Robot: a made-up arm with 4 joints.
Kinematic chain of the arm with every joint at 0, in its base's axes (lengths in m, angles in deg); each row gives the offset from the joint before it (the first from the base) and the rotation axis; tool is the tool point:
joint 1: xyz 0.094 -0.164 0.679 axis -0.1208 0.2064 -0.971
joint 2: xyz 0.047 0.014 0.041 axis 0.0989 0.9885 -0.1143
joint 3: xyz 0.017 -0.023 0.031 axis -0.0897 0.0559 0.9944
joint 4: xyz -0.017 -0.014 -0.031 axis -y
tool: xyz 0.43 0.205 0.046
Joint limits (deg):
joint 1: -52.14..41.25
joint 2: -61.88..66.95
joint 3: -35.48..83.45
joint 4: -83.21..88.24
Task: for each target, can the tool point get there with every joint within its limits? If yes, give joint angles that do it. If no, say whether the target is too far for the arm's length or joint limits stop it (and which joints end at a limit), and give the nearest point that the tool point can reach.
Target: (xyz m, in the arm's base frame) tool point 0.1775 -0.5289 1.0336
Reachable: no: joint limits stop it (at a limit: joint 1, joint 3) | nearest point 0.3972 -0.4154 1.0472 | short by 0.248 m
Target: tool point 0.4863 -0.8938 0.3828
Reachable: no: too far | nearest point 0.3564 -0.5671 0.5192 | short by 0.377 m
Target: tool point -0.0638 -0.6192 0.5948
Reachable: no: joint limits stop it (at a limit: joint 1, joint 2, joint 3, joint 4) | nearest point -0.1760 -0.4920 0.6717 | short by 0.186 m
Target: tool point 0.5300 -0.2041 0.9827
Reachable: yes | joints 20.36 28.84 -19.78 67.91
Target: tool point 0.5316 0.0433 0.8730
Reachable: yes | joints -0.13 3.23 4.17 17.91
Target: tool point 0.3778 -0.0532 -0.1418
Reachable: no: too far | nearest point 0.2657 -0.1123 0.2624 | short by 0.424 m
